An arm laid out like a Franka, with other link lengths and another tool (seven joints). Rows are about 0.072 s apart.
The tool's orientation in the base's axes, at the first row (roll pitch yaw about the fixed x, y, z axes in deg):
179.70, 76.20, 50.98
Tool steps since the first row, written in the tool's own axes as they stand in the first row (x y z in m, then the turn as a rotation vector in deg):
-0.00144, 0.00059, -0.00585, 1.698, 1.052, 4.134
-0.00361, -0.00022, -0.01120, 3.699, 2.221, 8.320
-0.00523, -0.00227, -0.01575, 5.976, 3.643, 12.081
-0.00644, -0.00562, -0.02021, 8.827, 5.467, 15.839
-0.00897, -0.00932, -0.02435, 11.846, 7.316, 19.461
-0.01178, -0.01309, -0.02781, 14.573, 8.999, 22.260
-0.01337, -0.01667, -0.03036, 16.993, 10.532, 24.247
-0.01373, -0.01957, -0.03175, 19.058, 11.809, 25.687
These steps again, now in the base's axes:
0.00380, 0.00380, 0.00279, -1.435, -3.476, -2.634
0.00609, 0.00796, 0.00618, -2.765, -7.009, -5.574
0.00701, 0.01239, 0.00883, -3.598, -10.327, -8.681
0.00692, 0.01764, 0.01107, -4.029, -13.787, -12.343
0.00617, 0.02262, 0.01451, -4.333, -17.129, -16.137
0.00491, 0.02708, 0.01806, -4.311, -19.798, -19.451
0.00343, 0.03096, 0.02021, -3.958, -21.814, -22.273
0.00195, 0.03376, 0.02088, -3.526, -23.321, -24.620

